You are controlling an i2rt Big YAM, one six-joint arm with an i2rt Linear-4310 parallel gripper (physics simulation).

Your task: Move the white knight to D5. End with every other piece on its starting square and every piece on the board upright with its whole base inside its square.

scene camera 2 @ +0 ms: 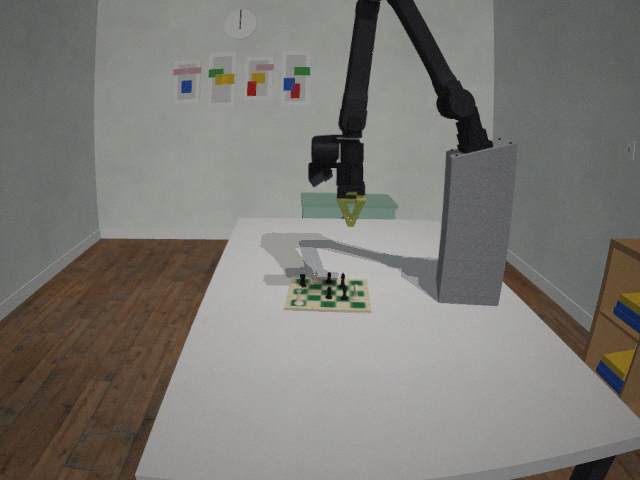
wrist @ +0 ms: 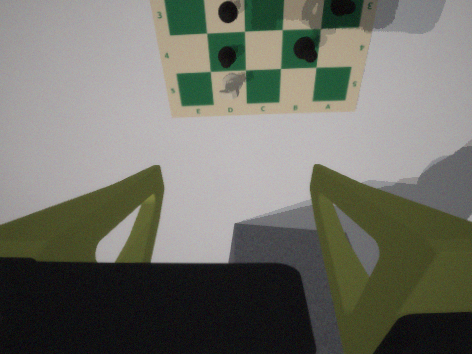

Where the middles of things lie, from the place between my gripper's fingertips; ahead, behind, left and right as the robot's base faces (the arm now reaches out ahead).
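My gripper: 21 cm above the chessboard [scene camera 2: 313, 295], 2 cm left of it, 5 cm short of it.
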